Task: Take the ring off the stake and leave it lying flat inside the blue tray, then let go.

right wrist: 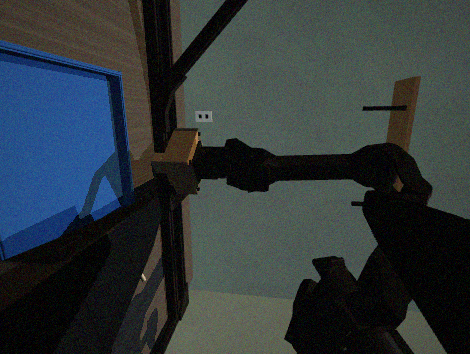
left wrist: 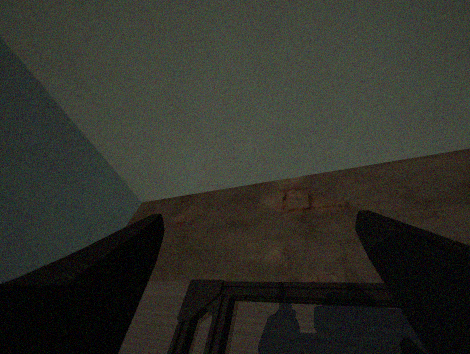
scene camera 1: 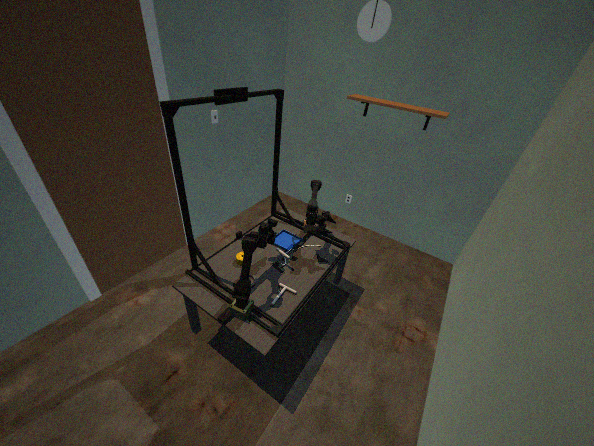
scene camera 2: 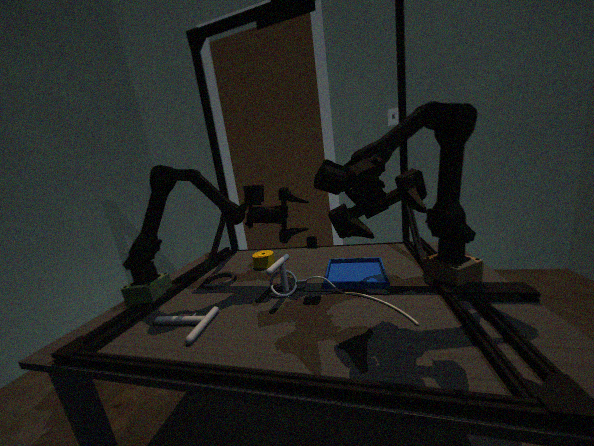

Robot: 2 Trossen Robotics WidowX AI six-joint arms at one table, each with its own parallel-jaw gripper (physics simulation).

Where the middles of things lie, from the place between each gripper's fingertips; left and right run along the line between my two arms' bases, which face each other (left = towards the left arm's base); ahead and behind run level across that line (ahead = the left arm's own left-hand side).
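Scene:
My left gripper is 25 cm above the blue tray (scene camera 2: 349, 273), and it is also 4 cm to the left of the tray and 35 cm past it.
As for my right gripper, it is 210 mm above the blue tray, 20 mm short of it and 130 mm to the right of it.

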